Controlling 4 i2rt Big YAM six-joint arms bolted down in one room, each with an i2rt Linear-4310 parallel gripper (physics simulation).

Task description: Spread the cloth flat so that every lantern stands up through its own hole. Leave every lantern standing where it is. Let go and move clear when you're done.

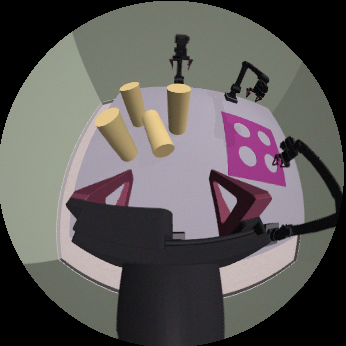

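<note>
A magenta cloth (pixel 252 173) with several round holes lies flat on the table at the right, away from the lanterns. Three tan lanterns (pixel 117 135) (pixel 133 105) (pixel 178 110) stand upright at the left and centre. Another tan lantern (pixel 156 131) lies on its side between them. My arm3 gripper (pixel 171 175) is open and empty, on the near side of the lanterns. A gripper (pixel 181 64) at the back centre is open. A gripper (pixel 253 96) at the back right is open. A gripper (pixel 277 161) over the cloth's right side looks open. Their arm numbers do not show.
The pale table (pixel 195 155) has a raised light border (pixel 92 278) along its near edge. A long black arm (pixel 327 180) curves in from the right edge, beside the cloth. Two other black arms stand beyond the table's far edge. Green-grey walls surround the table.
</note>
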